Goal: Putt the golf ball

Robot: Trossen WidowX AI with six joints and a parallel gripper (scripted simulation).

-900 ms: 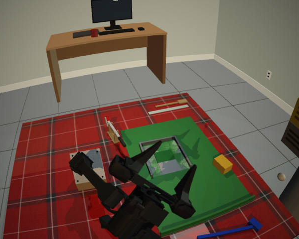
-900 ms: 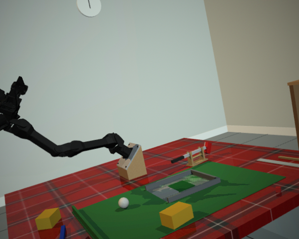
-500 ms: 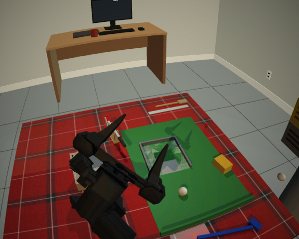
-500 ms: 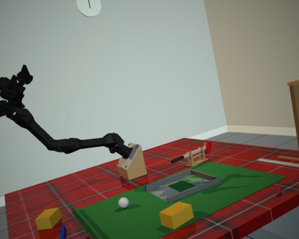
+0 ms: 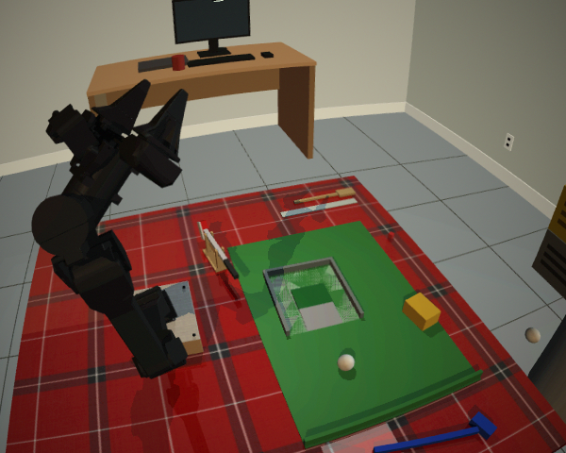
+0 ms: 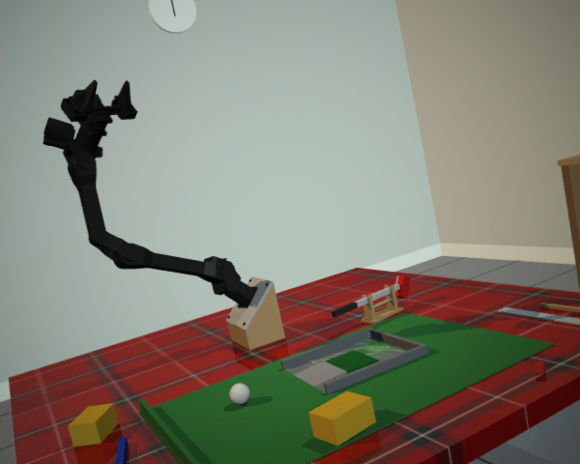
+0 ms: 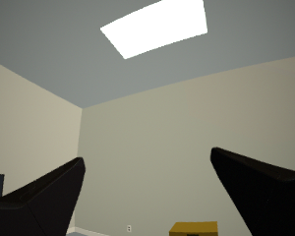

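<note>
Now: gripper tip 14 cm short of the red putter, 52 cm to the right of it and 68 cm above it. The rest, counted from my gripper tip: white golf ball (32 cm ahead, 1 cm to the left, 71 cm below); then blue mallet (41 cm ahead, 27 cm to the right, 72 cm below); then green mat (40 cm ahead, 19 cm to the left, 73 cm below).
</note>
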